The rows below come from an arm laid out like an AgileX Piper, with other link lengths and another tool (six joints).
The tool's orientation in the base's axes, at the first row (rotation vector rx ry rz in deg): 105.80, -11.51, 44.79
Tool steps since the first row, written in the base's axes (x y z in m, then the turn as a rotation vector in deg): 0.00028, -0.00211, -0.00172, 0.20, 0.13, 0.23; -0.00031, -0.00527, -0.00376, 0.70, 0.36, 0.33; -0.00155, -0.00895, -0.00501, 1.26, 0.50, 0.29; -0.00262, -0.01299, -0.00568, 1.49, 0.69, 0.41; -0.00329, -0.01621, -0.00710, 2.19, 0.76, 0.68
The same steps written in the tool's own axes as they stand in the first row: -0.00128, -0.00059, 0.00235, 0.32, 0.03, -0.08; -0.00365, -0.00056, 0.00533, 0.82, -0.23, -0.10; -0.00616, 0.00060, 0.00833, 1.25, -0.59, 0.02; -0.00827, 0.00228, 0.01159, 1.55, -0.69, -0.07; -0.01034, 0.00284, 0.01446, 2.26, -0.84, 0.10
